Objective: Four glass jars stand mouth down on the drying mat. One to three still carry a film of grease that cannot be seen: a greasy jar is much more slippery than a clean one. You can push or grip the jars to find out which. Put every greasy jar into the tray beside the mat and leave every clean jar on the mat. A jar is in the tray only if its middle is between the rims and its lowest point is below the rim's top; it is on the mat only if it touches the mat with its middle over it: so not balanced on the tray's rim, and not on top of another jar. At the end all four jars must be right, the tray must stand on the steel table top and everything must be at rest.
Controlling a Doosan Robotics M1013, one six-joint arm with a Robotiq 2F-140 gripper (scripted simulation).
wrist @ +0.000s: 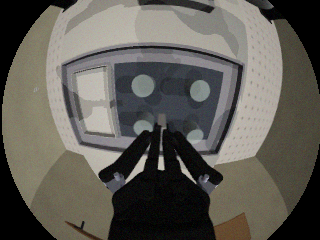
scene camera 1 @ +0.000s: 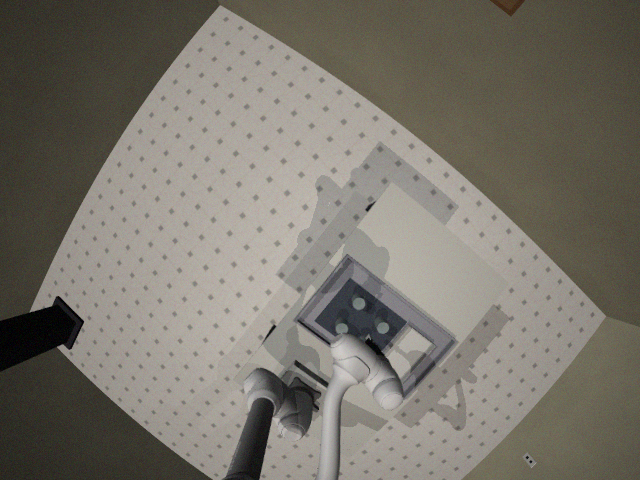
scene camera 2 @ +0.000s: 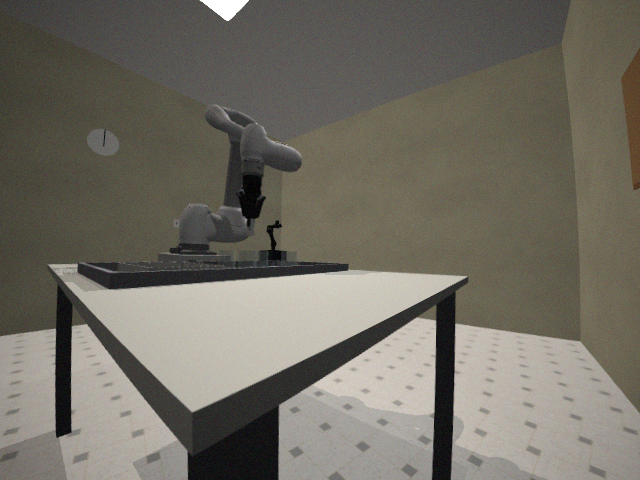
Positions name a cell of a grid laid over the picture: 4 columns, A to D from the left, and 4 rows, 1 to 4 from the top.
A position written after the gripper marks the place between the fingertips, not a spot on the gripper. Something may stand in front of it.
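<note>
You'd find a tray (scene camera 1: C3) here, and the gripper (scene camera 2: B2) is visible too. The wrist view has them as well, with the tray (wrist: B2) and the gripper (wrist: C2).
</note>
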